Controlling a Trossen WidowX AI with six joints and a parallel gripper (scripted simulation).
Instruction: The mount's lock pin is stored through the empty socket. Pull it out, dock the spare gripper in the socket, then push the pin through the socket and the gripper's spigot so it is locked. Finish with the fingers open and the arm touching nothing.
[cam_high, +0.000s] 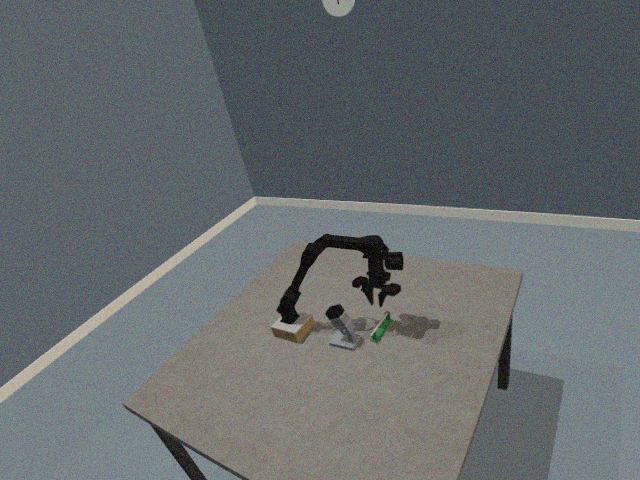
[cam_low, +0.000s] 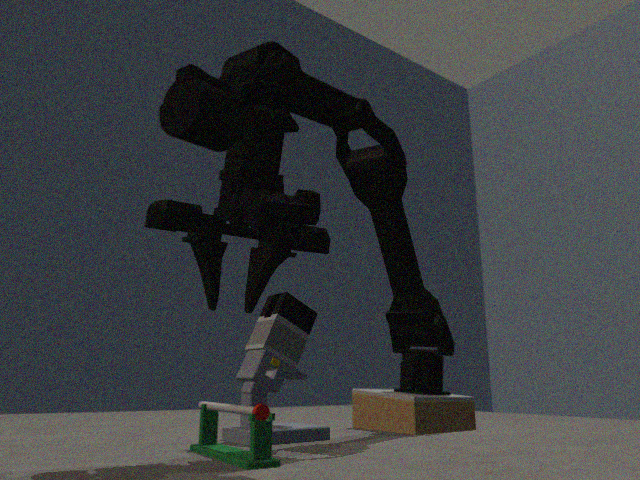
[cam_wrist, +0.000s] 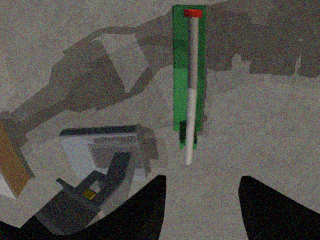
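The green pin rest is 1 cm to the left of my gripper tip and 12 cm below it. Also, from my gripper tip: spare gripper 12 cm behind, 9 cm to the right, 2 cm below; grey mount 11 cm behind, 9 cm to the right, 9 cm below.
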